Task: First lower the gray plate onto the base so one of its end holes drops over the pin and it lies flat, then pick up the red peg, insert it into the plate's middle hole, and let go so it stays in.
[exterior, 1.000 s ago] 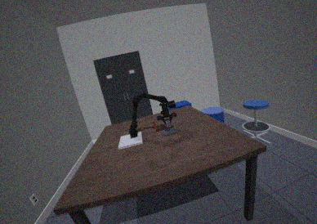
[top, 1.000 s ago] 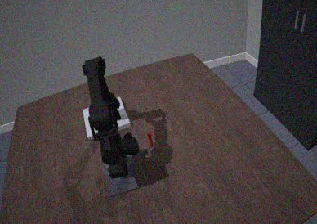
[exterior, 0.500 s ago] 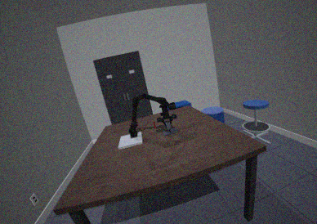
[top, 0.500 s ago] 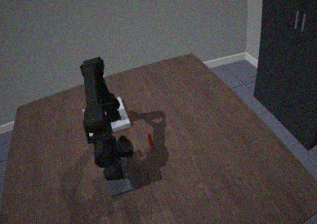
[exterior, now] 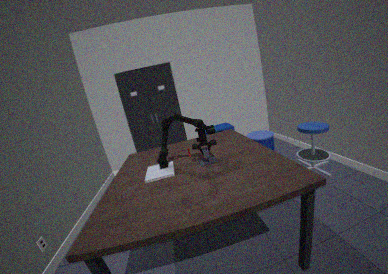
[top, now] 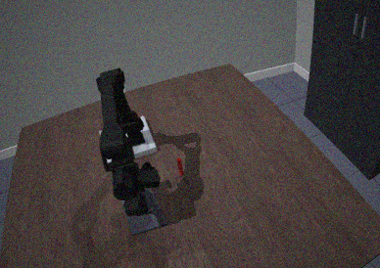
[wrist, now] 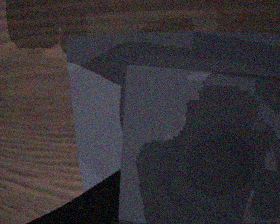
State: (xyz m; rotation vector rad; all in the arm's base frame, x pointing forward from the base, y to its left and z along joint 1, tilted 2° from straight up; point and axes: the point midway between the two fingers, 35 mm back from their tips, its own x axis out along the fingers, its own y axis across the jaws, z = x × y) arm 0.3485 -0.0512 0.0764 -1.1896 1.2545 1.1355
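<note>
The gray base is 50 mm below my gripper tip and 20 mm to the left of it. Round my gripper tip: gray plate (30 mm above); red peg (170 mm to the left, 120 mm behind, 20 mm below).
</note>
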